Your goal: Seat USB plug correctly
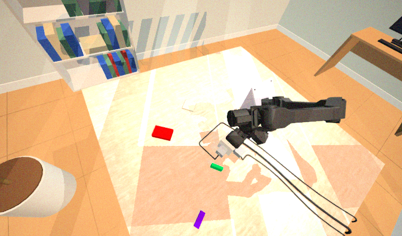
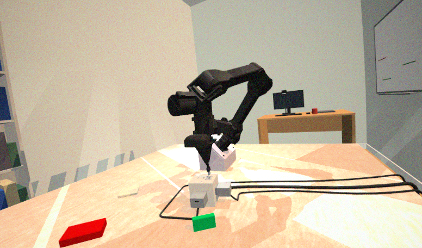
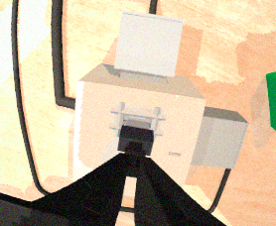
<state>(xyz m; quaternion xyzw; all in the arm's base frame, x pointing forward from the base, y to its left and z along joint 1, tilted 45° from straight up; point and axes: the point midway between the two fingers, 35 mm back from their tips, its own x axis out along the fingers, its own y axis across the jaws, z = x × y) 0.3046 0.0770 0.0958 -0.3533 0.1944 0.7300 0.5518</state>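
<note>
My gripper tip is 20 mm above the dark USB plug. From my gripper tip the other things lie so: flat tile: 80 mm ahead, 340 mm to the right, 120 mm below; USB socket: 60 mm below; green block: 120 mm ahead, 60 mm to the left, 110 mm below.
</note>
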